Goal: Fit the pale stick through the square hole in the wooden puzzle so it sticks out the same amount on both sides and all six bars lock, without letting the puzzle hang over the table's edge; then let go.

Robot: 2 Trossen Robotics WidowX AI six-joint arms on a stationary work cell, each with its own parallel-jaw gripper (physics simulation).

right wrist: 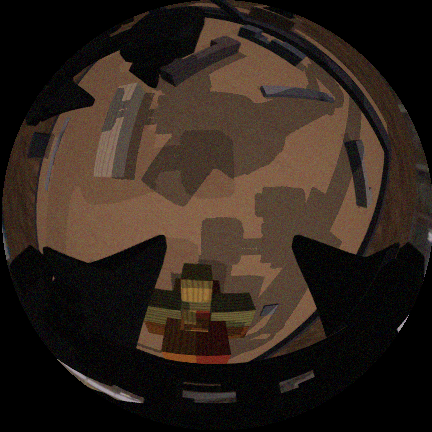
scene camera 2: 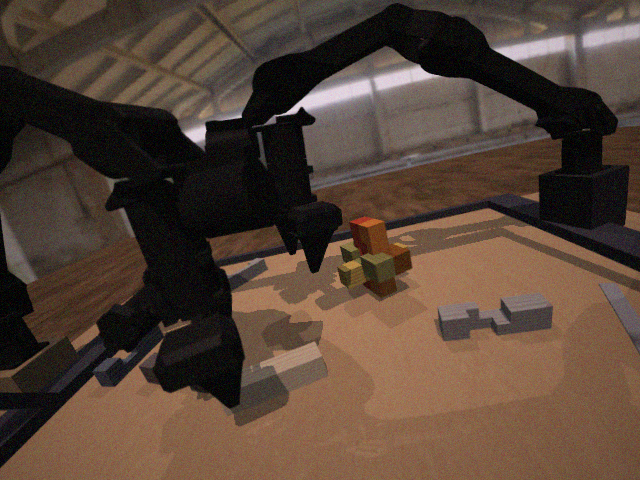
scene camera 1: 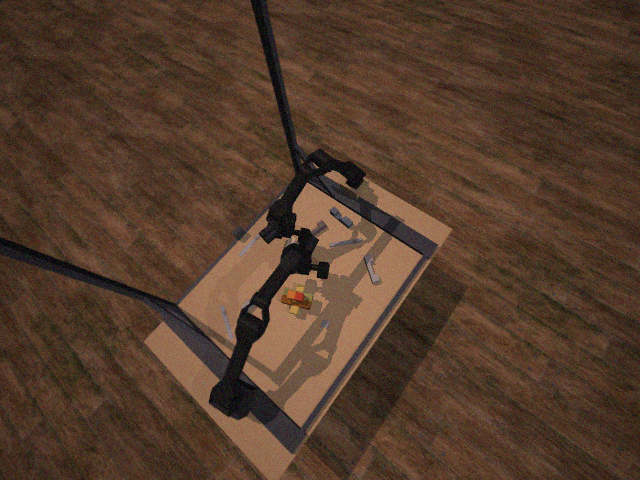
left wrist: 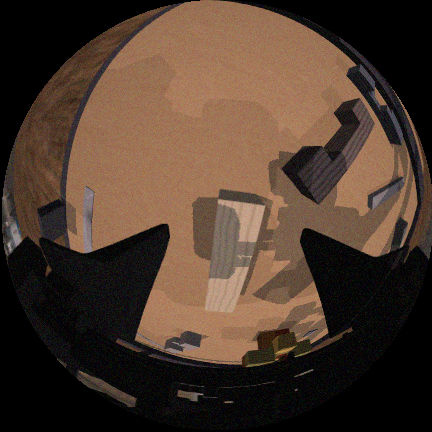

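Pixels of known places: left gripper, fingertip midpoint: (right wrist: 119, 92) (scene camera 2: 230, 376) (scene camera 1: 291, 240) (left wrist: 238, 233); right gripper, fingertip midpoint: (right wrist: 231, 242) (scene camera 2: 302, 262) (scene camera 1: 309, 272) (left wrist: 320, 343); left arm's base, link origin: (scene camera 2: 21, 356) (scene camera 1: 354, 181); right arm's base, link origin: (scene camera 2: 582, 170) (scene camera 1: 232, 398).
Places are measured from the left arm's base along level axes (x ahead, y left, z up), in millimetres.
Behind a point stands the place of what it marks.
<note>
The pale stick (scene camera 2: 305, 364) {y -40, x 488, z -37 mm} (left wrist: 251, 220) {y -49, x 397, z -35 mm} (right wrist: 106, 156) {y -23, x 479, z -35 mm} lies flat on the table, partly in shadow. My left gripper (left wrist: 238, 233) {y -54, x 406, z -28 mm} (right wrist: 119, 92) {y -54, x 406, z -28 mm} is open and empty, low above the stick, with one finger on either side of it. The wooden puzzle (scene camera 1: 296, 298) (scene camera 2: 379, 266) (left wrist: 282, 342) {y 115, x 540, z -17 mm} (right wrist: 196, 293) {y 132, x 552, z -5 mm}, a cross of yellow, green, orange and red bars, stands on the table well inside the edge. A small square opening shows in its middle in the right wrist view. My right gripper (scene camera 2: 304, 261) {y 123, x 481, z 19 mm} (right wrist: 231, 242) {y 123, x 481, z 19 mm} is open and empty, above and beside the puzzle.
A dark brown notched bar (left wrist: 345, 150) {y -9, x 312, z -35 mm} (right wrist: 200, 62) {y 2, x 319, z -47 mm} and a blue-grey notched bar (scene camera 1: 341, 217) {y 55, x 175, z -35 mm} lie beyond the stick. A grey notched bar (scene camera 2: 527, 312) {y -23, x 740, z -39 mm} lies near the puzzle. Thin grey strips (scene camera 1: 225, 320) (right wrist: 297, 93) lie around. A dark frame (scene camera 1: 356, 361) {y 471, x 629, z -45 mm} borders the table.
</note>
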